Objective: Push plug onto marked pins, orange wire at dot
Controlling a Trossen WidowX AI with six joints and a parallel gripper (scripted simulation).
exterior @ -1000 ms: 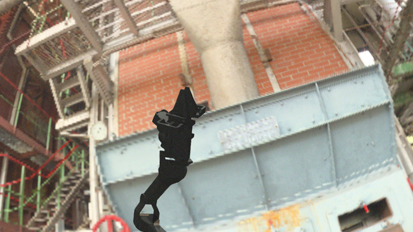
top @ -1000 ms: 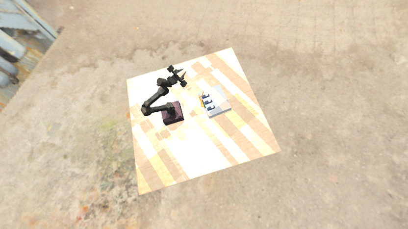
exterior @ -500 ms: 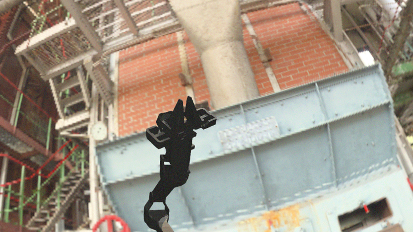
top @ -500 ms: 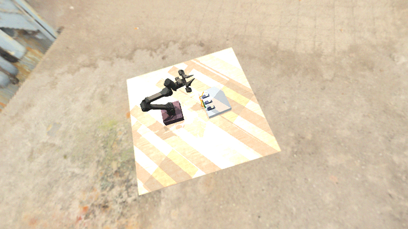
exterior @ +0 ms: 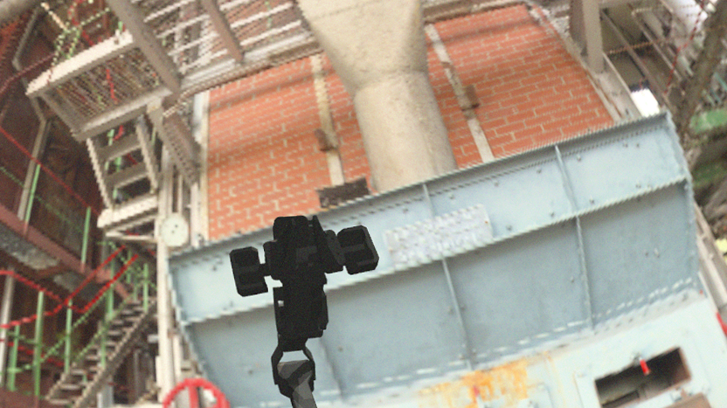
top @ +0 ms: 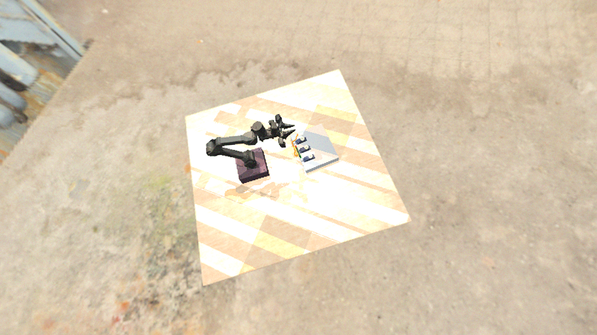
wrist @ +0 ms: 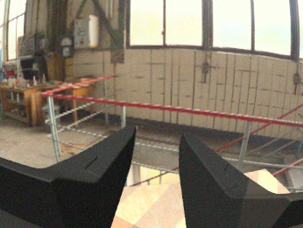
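My gripper tip is 35 cm above the red band, 8 cm to the right of it and 4 cm past it.
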